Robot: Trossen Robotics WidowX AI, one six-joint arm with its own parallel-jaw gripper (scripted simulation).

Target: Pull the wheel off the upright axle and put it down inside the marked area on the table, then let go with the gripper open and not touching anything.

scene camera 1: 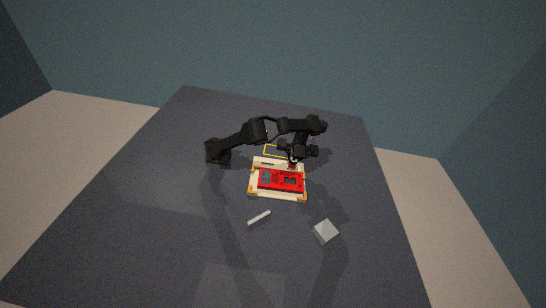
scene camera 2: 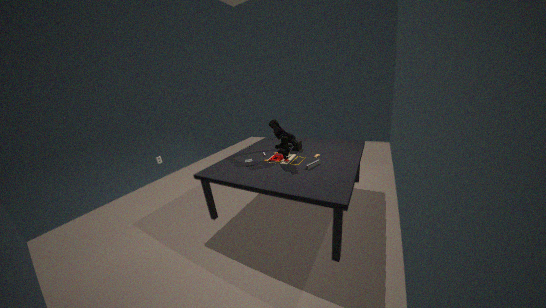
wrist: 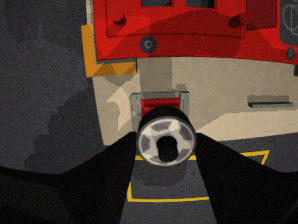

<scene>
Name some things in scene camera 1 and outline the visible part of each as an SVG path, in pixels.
A red fixture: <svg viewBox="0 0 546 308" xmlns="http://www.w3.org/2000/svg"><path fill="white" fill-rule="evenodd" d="M260 167L258 189L303 195L303 173Z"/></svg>
</scene>
